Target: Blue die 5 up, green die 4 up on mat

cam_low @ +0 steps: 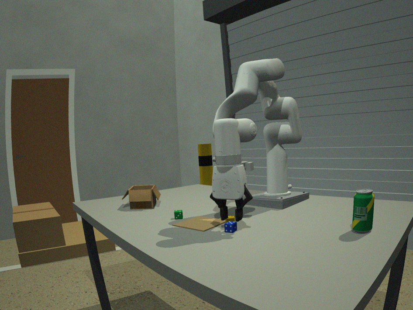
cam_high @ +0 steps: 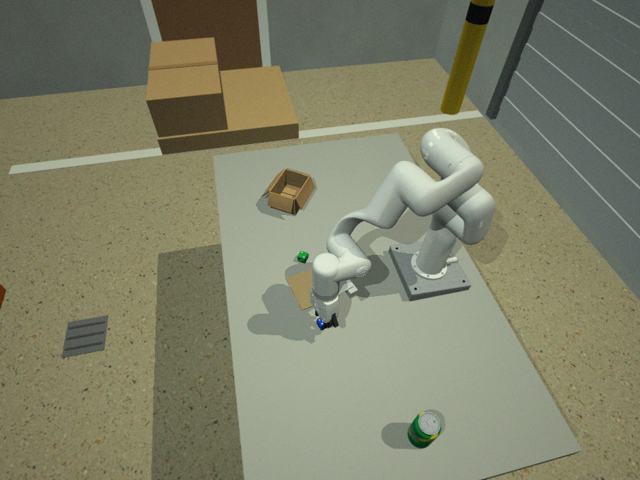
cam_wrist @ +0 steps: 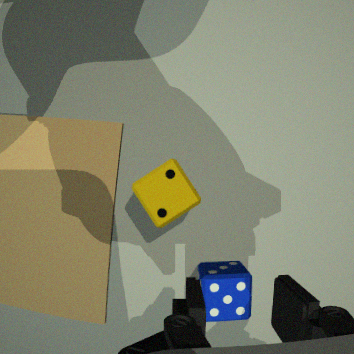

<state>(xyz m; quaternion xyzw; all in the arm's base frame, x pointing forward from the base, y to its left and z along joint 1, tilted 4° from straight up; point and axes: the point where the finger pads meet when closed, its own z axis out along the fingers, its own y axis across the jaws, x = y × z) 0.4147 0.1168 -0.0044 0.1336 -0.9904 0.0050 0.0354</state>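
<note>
My hand is 40 mm above the blue die. The rest, counted from my hand: green die: 270 mm to the right, 40 mm below; yellow die: 50 mm to the right, 50 mm behind, 40 mm below; cardboard mat: 150 mm to the right, 60 mm below.
</note>
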